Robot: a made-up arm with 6 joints.
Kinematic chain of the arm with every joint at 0, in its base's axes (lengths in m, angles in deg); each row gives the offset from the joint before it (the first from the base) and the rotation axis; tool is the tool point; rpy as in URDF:
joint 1: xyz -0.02 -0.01 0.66 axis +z
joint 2: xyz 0.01 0 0.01 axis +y
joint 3: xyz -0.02 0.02 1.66 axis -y
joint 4: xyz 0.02 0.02 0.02 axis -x
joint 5: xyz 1.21 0.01 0 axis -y
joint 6: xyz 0.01 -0.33 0 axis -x
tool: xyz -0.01 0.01 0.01 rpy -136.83 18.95 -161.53
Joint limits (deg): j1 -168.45..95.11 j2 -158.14..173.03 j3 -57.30..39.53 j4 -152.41..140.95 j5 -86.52..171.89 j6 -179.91..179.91
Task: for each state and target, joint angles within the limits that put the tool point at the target. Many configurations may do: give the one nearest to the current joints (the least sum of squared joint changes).
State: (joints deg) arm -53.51 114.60 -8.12 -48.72 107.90 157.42
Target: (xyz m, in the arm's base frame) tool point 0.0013 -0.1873 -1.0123
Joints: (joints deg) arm -47.04 131.48 -8.17 -64.17 107.26 157.17
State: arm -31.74 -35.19 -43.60 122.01 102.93 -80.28
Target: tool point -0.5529 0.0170 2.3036
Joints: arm 6.65 -61.46 -34.60 98.99 103.68 -79.94
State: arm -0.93 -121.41 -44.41 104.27 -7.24 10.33
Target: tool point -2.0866 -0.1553 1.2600
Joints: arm 7.03 -109.43 -9.90 101.38 -7.43 10.13
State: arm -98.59 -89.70 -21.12 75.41 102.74 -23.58
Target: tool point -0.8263 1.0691 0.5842
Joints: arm -57.75 -140.75 -49.85 62.91 103.14 -23.59
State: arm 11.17 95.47 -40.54 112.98 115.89 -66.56
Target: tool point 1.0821 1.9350 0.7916
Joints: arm 55.95 53.46 -5.61 115.72 115.76 -66.98
